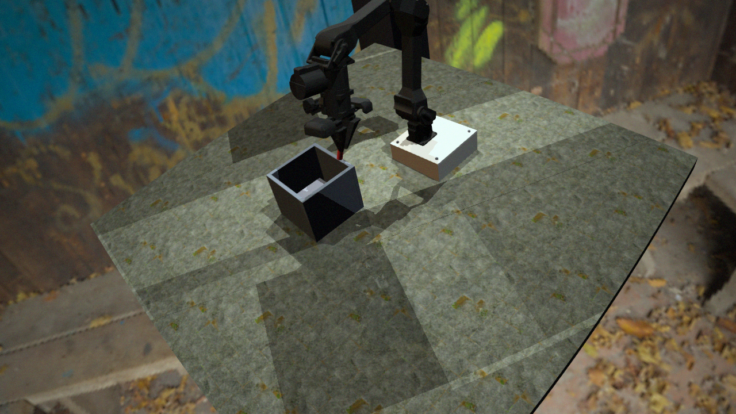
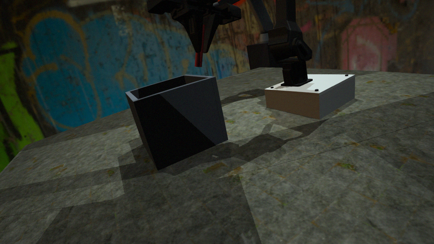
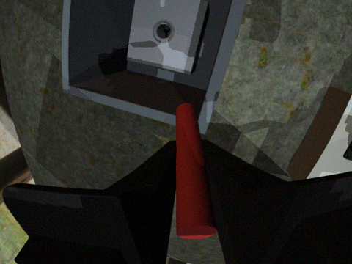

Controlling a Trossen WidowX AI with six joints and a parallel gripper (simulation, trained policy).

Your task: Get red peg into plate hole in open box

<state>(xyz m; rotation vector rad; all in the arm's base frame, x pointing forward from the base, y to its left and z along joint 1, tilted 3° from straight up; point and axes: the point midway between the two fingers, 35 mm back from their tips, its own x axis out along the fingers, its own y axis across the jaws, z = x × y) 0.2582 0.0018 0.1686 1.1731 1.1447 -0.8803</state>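
Right now the grey plate is 6 cm ahead of my gripper tip, 7 cm to the right of it and 14 cm below it. Also, from my gripper tip: red peg: 1 cm to the right, 1 cm above.
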